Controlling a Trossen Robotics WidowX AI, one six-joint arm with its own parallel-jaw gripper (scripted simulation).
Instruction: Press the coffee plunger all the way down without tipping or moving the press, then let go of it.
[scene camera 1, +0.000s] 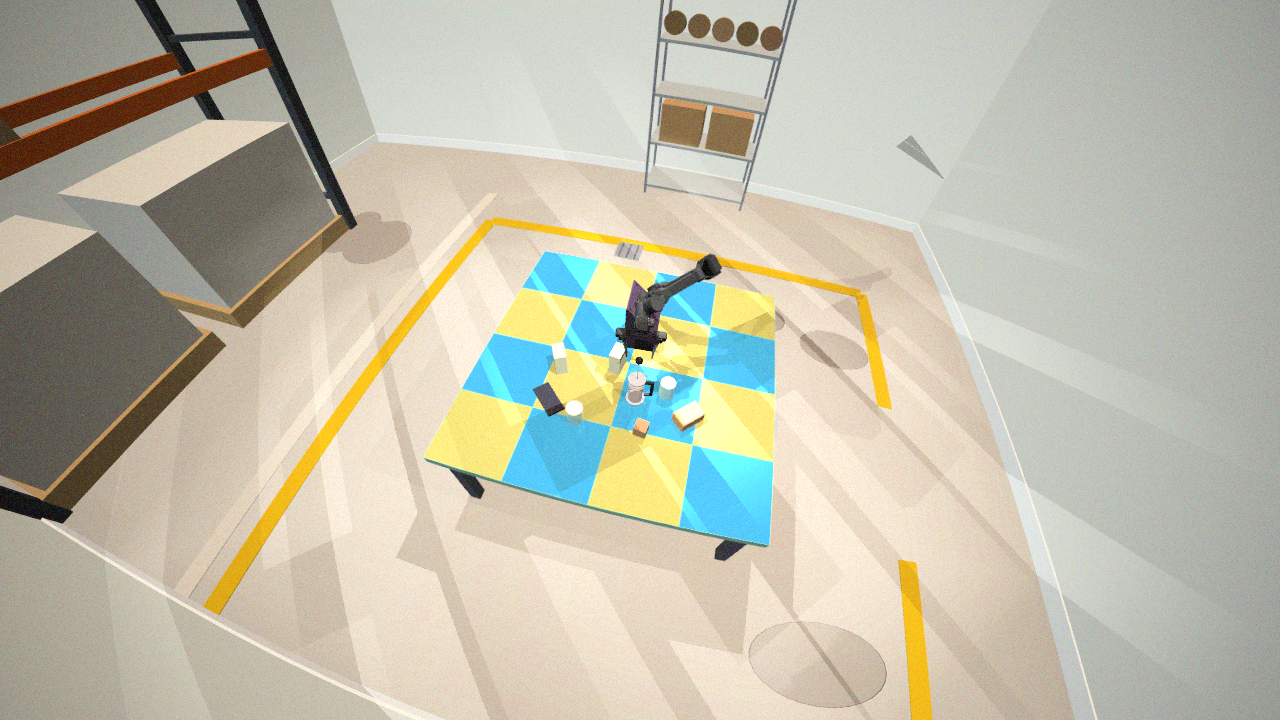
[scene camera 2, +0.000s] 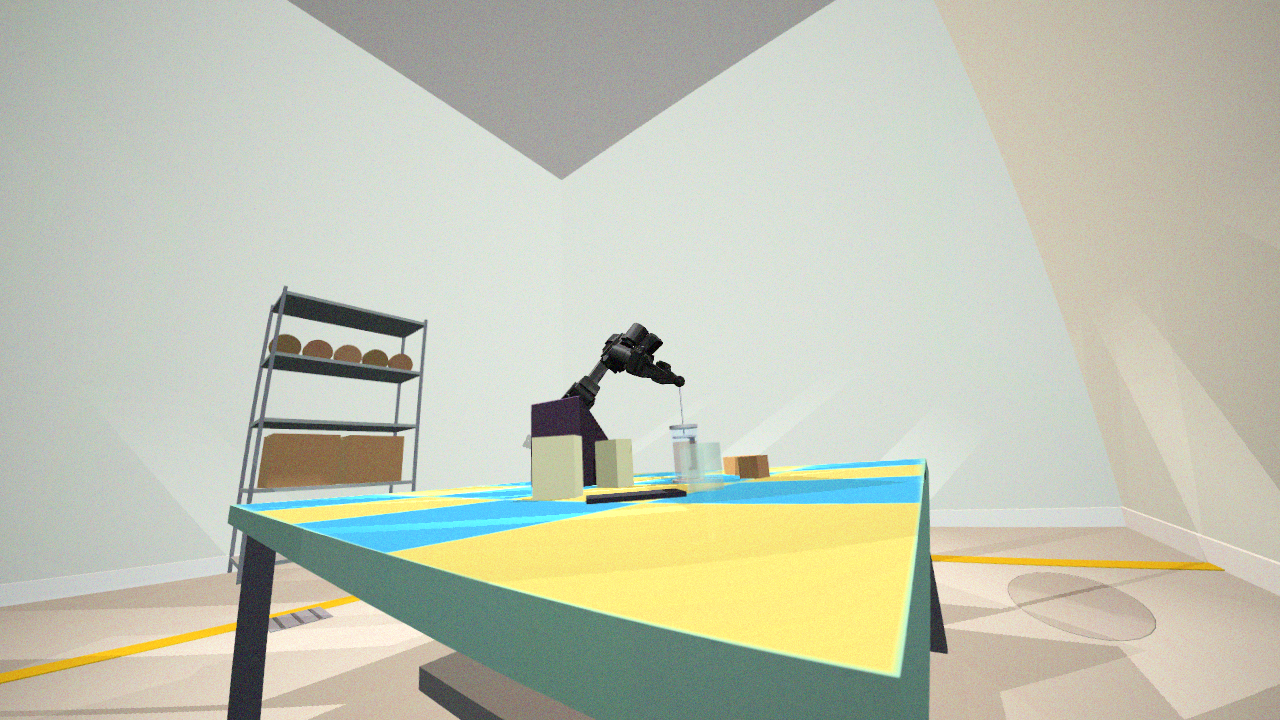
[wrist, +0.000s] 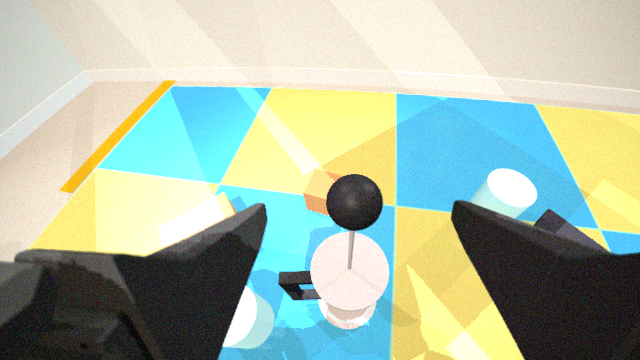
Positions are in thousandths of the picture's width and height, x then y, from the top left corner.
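My gripper in scene camera 1 (500, 497). A coffee press in scene camera 1 (496, 548). My gripper in scene camera 2 (528, 527). Coffee press in scene camera 2 (536, 603). My gripper in the wrist view (559, 585). Coffee press in the wrist view (546, 754).
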